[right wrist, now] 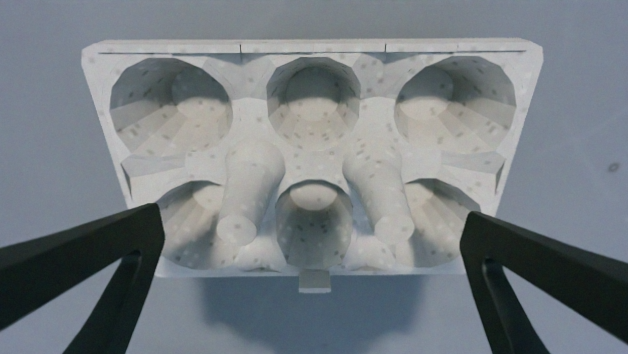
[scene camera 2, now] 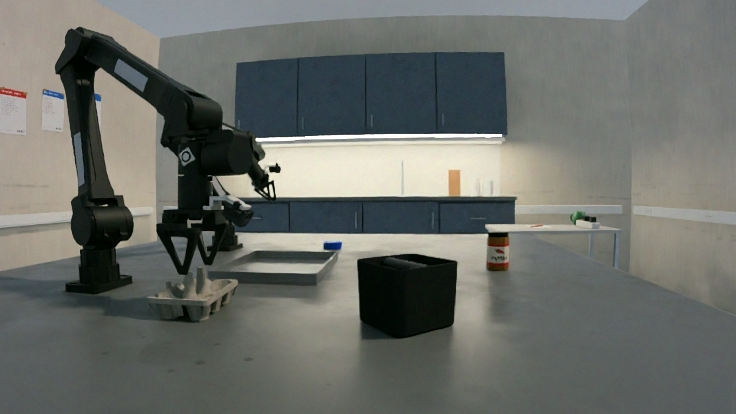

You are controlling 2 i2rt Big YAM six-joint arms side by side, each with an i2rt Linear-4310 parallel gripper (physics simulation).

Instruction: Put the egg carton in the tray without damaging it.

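Frame: origin at the left arm's base, x ahead, y left, z up, level; millimetres.
Seen in the pictures: left gripper, fingertip midpoint: (scene camera 2: 272, 200); right gripper, fingertip midpoint: (right wrist: 313, 224) (scene camera 2: 196, 269); left arm's base, link origin: (scene camera 2: 225, 249); right arm's base, link origin: (scene camera 2: 100, 286).
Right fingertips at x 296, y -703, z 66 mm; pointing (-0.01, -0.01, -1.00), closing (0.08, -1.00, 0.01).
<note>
Pixels of each thing's top centre, then the offset from my right fingertips to it. "*": a spot on its surface instead.
- pale grey egg carton, top centre: (right wrist: 315, 230) (scene camera 2: 194, 269) dx -2, dy -1, dz +0 mm
- shallow grey tray, top centre: (scene camera 2: 280, 259) dx +21, dy +370, dz -41 mm
- black square bin, top centre: (scene camera 2: 406, 260) dx +342, dy -17, dz +27 mm
- white label, surface spot: (scene camera 2: 497, 253) * dx +548, dy +393, dz -23 mm
- small blue object, top centre: (scene camera 2: 332, 241) dx +66, dy +776, dz -41 mm
The pale grey egg carton (scene camera 2: 193, 307) (right wrist: 313, 162) stands open on the table at the lower left of the scene view, its cups facing up, with two tall posts between the cups. My right gripper (scene camera 2: 195, 267) (right wrist: 313, 224) is open, pointing down just above the carton. In the right wrist view its fingertips overlap the carton's near corners, one on each side; contact cannot be told. The shallow grey tray (scene camera 2: 272, 277) lies behind and to the right of the carton. My left gripper (scene camera 2: 267, 191) is open, small and raised in the air beyond the tray, away from the carton.
A black square bin (scene camera 2: 406, 301) with a dark item inside stands right of the carton. A jar with a red and white label (scene camera 2: 497, 253) stands farther right. A small blue object (scene camera 2: 332, 245) lies behind the tray. A white side table (scene camera 2: 553, 228) stands beyond.
</note>
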